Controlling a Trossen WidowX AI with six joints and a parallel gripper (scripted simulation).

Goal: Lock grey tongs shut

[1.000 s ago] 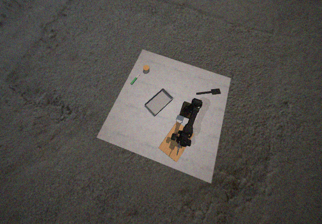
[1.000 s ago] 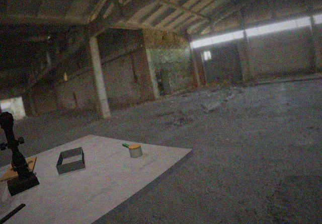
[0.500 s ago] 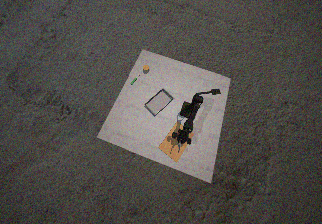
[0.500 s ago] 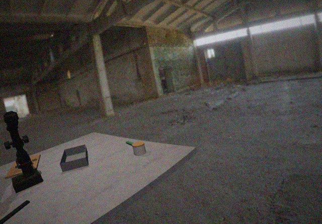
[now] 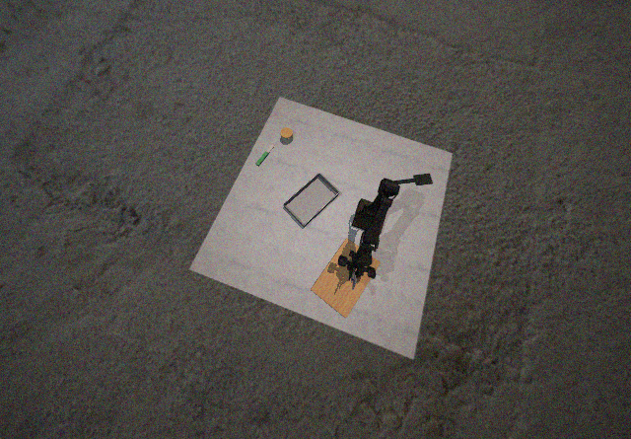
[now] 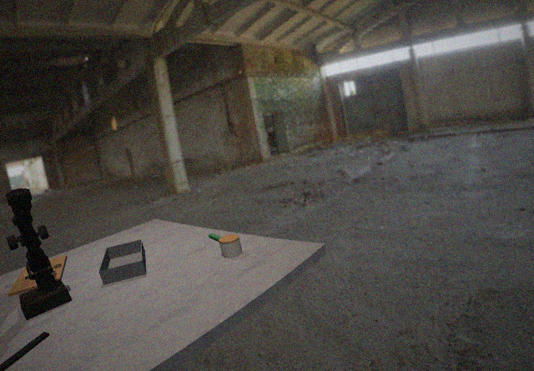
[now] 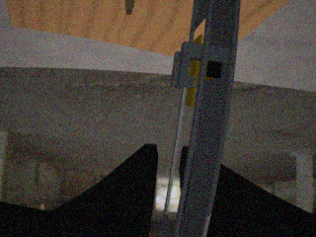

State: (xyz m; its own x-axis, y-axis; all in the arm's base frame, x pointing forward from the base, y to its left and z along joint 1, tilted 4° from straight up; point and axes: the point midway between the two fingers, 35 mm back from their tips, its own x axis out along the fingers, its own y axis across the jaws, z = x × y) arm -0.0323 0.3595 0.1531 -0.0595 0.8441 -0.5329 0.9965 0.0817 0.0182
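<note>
My gripper tip is 2 cm to the left of the wooden board and 15 cm above it. From my gripper tip the other things lie so: roasting tin 38 cm ahead, 34 cm to the right, 13 cm below; green-handled tool 79 cm ahead, 50 cm to the right, 15 cm below; black spatula 15 cm behind, 76 cm to the right, 15 cm below.
</note>
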